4 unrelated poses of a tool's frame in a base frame.
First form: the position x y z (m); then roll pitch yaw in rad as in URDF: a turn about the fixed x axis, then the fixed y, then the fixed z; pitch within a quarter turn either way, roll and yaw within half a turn.
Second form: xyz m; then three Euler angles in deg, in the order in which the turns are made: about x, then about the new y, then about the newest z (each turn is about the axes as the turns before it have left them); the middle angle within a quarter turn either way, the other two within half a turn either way. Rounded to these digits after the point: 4 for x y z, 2 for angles.
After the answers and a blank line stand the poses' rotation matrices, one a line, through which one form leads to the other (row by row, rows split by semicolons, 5 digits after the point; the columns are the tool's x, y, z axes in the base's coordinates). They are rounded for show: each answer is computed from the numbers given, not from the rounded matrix.
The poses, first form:
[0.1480 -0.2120 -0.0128 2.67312 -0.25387 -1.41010]
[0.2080 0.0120 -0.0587 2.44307 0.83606 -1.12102]
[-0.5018 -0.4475 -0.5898 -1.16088 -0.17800 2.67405]
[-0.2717 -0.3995 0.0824 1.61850 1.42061 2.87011]
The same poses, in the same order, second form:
[0.1480 -0.2120 -0.0128 161.23 -24.20 80.22]
[0.2080 0.0120 -0.0587 -155.67 -55.71 58.85]
[-0.5018 -0.4475 -0.5898 65.24 -20.51 159.72]
[-0.2717 -0.3995 0.0824 -90.43 18.26 98.73]

0.15488 -0.89891 -0.40985; -0.95548 -0.03083 -0.29345; 0.25115 0.43705 -0.86366
0.29146 -0.48217 -0.82617; -0.60372 -0.76266 0.23212; -0.74201 0.43112 -0.51338
-0.87857 -0.32458 -0.35036; 0.44357 -0.28257 -0.85053; 0.17706 -0.90266 0.39224
-0.14414 -0.93866 0.31328; 0.04012 0.31078 0.94964; -0.98874 0.14945 -0.00713

